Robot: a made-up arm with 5 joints. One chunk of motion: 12 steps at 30 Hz.
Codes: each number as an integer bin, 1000 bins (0 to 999) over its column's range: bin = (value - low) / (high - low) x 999, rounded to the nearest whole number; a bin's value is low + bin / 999 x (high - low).
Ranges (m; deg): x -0.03..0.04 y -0.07..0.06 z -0.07..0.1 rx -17..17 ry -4..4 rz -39..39
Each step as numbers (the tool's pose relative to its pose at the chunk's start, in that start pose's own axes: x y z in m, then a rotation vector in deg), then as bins.
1 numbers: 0.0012 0.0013 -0.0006 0.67 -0.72 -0.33
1 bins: 445 548 408 519 410 495
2 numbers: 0.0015 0.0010 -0.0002 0.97 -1.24 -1.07
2 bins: 450 546 410 528 345 486
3 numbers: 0.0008 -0.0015 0.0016 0.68 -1.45 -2.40
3 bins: 440 526 421 519 318 469
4 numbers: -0.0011 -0.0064 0.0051 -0.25 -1.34 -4.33
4 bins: 412 489 441 492 332 444
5 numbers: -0.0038 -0.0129 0.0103 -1.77 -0.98 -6.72
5 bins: 374 439 472 447 377 413
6 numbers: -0.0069 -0.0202 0.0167 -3.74 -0.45 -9.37
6 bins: 330 383 509 390 443 379
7 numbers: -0.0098 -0.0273 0.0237 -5.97 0.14 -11.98
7 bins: 288 328 551 324 517 346
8 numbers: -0.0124 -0.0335 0.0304 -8.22 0.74 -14.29
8 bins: 251 280 590 258 592 316
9 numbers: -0.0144 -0.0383 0.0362 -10.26 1.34 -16.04
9 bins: 223 244 624 198 667 294
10 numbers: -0.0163 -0.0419 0.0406 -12.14 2.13 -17.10
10 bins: 196 216 650 143 765 280
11 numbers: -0.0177 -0.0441 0.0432 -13.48 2.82 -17.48
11 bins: 176 199 665 103 852 276
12 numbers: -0.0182 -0.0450 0.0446 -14.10 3.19 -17.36
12 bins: 168 192 673 85 898 277
